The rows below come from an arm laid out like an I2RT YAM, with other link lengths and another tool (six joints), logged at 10 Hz.
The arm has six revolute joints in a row. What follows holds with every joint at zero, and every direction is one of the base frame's. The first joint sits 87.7 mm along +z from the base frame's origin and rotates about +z. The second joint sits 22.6 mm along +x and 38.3 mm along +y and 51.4 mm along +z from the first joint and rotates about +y. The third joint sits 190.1 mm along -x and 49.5 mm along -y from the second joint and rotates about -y. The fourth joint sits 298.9 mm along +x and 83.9 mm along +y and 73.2 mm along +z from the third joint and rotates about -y. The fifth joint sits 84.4 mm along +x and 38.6 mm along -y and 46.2 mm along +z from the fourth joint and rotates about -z. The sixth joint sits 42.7 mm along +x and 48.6 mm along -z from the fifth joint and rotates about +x. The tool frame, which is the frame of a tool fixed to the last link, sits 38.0 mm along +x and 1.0 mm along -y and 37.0 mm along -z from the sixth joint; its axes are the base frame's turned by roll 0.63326, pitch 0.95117 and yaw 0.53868 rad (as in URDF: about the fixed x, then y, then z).
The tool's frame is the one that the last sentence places.
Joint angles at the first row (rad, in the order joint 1, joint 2, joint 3, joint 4, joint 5, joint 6):
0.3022, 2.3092, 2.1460, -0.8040, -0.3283, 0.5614
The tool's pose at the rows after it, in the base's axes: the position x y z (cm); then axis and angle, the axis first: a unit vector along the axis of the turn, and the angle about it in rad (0 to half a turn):
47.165 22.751 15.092 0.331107 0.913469 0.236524 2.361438
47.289 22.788 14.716 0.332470 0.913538 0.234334 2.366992
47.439 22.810 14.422 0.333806 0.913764 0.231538 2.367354
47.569 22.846 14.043 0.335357 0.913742 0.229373 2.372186
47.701 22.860 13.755 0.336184 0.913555 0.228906 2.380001
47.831 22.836 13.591 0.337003 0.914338 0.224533 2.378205
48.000 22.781 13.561 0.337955 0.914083 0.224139 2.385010
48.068 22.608 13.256 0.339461 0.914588 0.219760 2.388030
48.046 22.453 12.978 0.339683 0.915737 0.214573 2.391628
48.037 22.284 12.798 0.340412 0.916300 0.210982 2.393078
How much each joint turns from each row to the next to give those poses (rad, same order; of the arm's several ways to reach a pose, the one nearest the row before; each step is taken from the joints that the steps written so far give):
-0.0014, 0.0152, 0.0062, -0.0017, 0.0062, 0.0000
-0.0001, 0.0148, 0.0097, -0.0010, 0.0000, 0.0027
0.0000, 0.0129, 0.0098, 0.0002, 0.0042, 0.0019
-0.0002, 0.0148, 0.0098, -0.0002, 0.0004, 0.0031
-0.0012, 0.0164, 0.0149, -0.0045, -0.0046, 0.0015
-0.0002, 0.0122, 0.0138, -0.0055, 0.0076, 0.0000
-0.0026, 0.0181, 0.0259, -0.0132, -0.0048, 0.0005
-0.0030, 0.0070, 0.0021, -0.0027, 0.0033, -0.0005
-0.0020, 0.0039, -0.0010, -0.0048, 0.0044, -0.0023
-0.0025, -0.0001, -0.0046, -0.0013, 0.0033, -0.0015

